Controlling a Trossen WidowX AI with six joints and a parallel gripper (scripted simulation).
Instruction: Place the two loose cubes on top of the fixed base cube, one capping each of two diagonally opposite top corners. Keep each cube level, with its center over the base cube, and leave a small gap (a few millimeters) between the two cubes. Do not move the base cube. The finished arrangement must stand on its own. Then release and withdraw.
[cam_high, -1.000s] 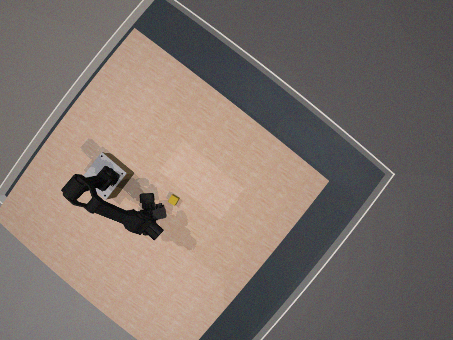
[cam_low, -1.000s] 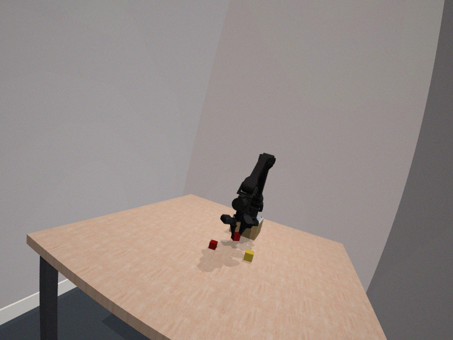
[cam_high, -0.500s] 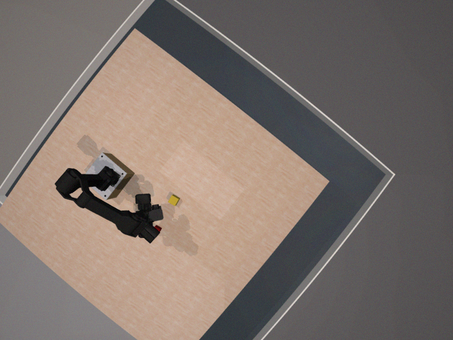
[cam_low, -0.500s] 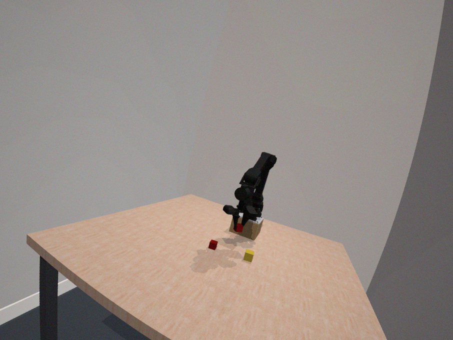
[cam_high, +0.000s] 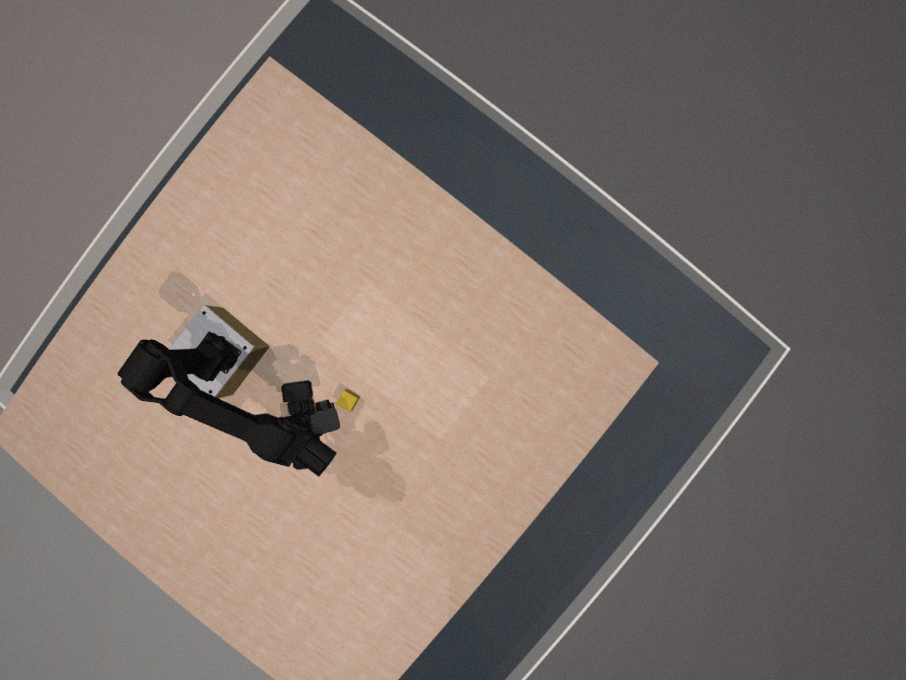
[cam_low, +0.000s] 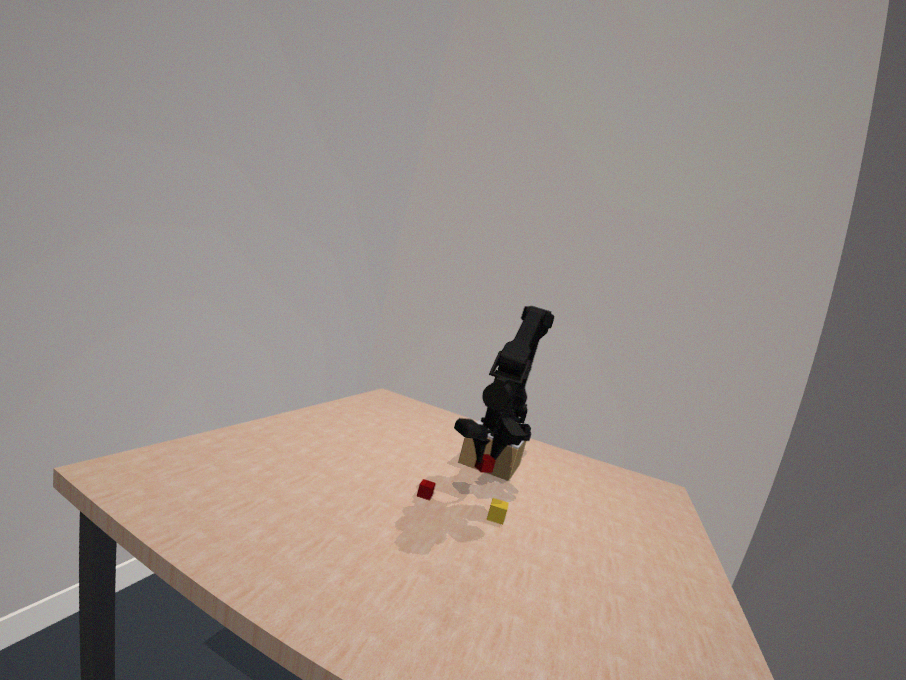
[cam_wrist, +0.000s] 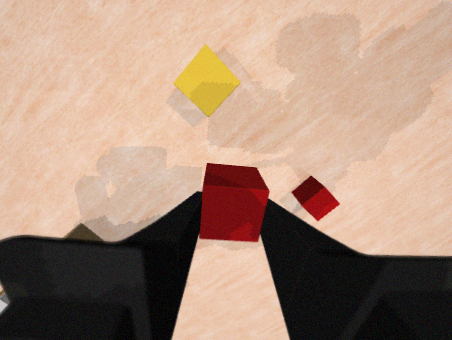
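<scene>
Now: the yellow base cube 9 cm below my gripper tip, 6 cm to the left of it and 3 cm ahead of it.
</scene>
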